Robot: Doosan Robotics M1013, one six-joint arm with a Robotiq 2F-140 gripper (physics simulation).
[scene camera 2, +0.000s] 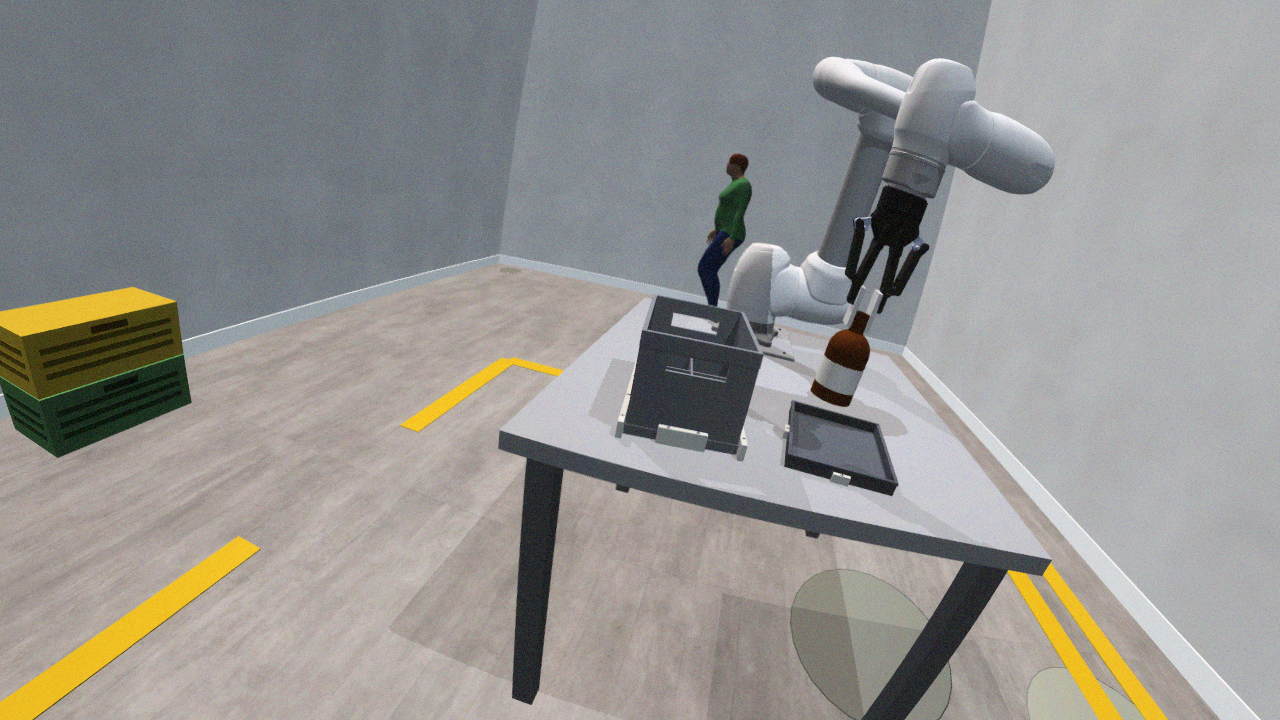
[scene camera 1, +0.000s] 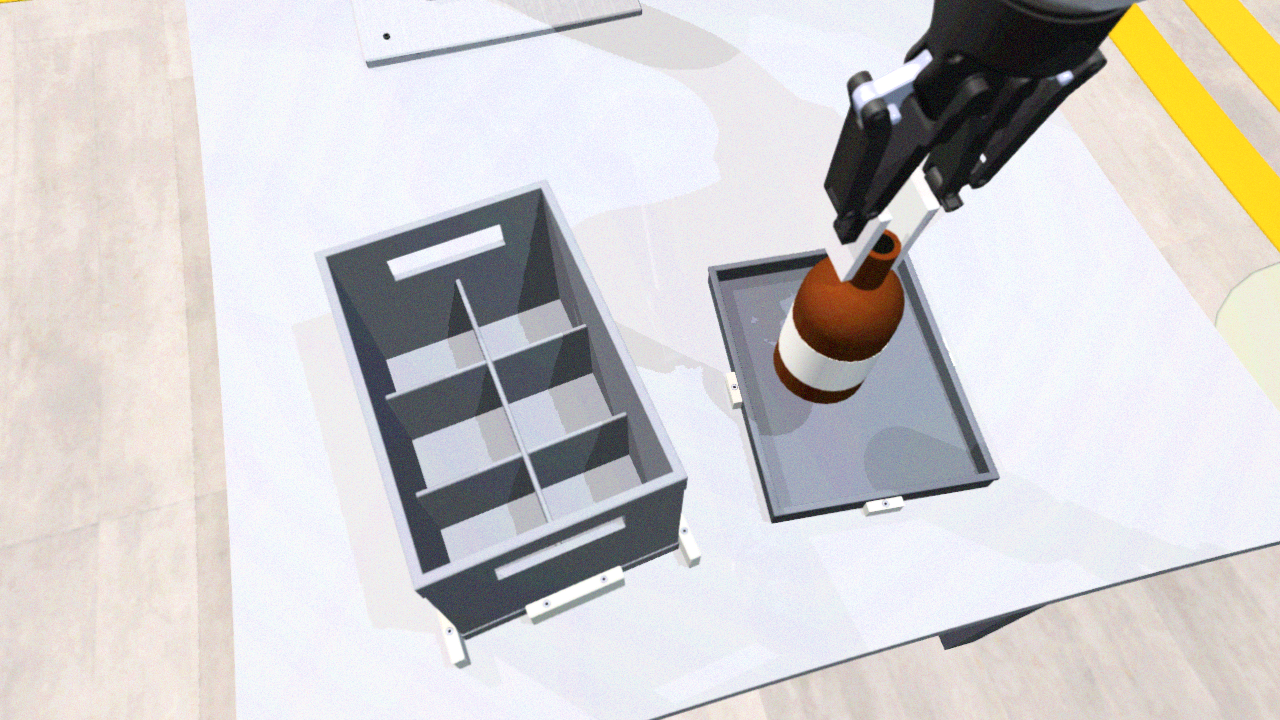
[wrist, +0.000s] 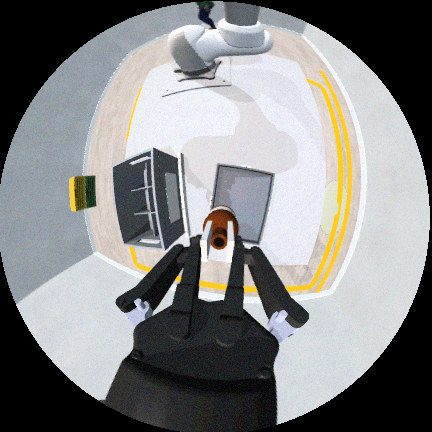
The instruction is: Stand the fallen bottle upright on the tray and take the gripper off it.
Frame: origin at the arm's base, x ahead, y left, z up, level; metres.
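Where they show: gripper, fingertip midpoint: [scene camera 2: 855, 327] [scene camera 1: 859, 256] [wrist: 219, 228]; arm's base, origin of the base link: [wrist: 199, 69].
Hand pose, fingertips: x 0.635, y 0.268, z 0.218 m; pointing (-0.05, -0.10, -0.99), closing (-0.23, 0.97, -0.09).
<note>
Each offset is from my fingertips to the top centre of the thing.
The brown bottle {dx +0.013, dy -0.001, dz +0.029 m} [scene camera 1: 845, 313] [scene camera 2: 841, 367] [wrist: 220, 222] has a white label and hangs neck up, tilted somewhat from upright. My gripper [scene camera 1: 881, 241] [scene camera 2: 861, 315] [wrist: 219, 228] is shut on the bottle's neck, with one white finger pad on each side. The grey tray [scene camera 1: 832, 474] [scene camera 2: 841, 443] [wrist: 250, 200] lies flat on the table. In scene camera 2 the bottle's base shows in the air above and behind the tray's back edge, apart from it. In scene camera 1 the bottle covers the back part of the tray.
A tall grey crate {dx +0.022, dy -0.259, dz -0.056 m} [scene camera 1: 644, 528] [scene camera 2: 689, 411] [wrist: 159, 200] with dividers stands left of the tray. Small white blocks sit against the crate and tray. A flat metal plate [scene camera 1: 501, 31] lies at the back. A person [scene camera 2: 733, 205] stands behind the table. Yellow [scene camera 2: 98, 340] and green [scene camera 2: 107, 402] crates are stacked far left.
</note>
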